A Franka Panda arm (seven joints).
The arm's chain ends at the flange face. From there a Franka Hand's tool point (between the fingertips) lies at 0.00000 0.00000 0.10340 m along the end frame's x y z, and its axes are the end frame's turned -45 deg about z.
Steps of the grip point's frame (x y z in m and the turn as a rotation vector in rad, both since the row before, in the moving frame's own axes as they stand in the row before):
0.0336 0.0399 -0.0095 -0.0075 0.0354 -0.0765
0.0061 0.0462 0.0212 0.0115 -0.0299 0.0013
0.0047 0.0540 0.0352 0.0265 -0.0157 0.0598
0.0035 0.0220 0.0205 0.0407 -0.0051 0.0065
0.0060 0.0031 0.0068 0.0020 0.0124 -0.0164
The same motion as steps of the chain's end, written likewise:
0.0489 0.0066 -0.0094 0.0197 0.0303 -0.0765
0.0400 0.0270 0.0213 -0.0130 -0.0293 0.0013
0.0446 0.0357 0.0352 0.0076 -0.0298 0.0598
0.0214 0.0157 0.0206 0.0252 -0.0324 0.0065
0.0057 -0.0010 0.0068 0.0102 0.0074 -0.0164

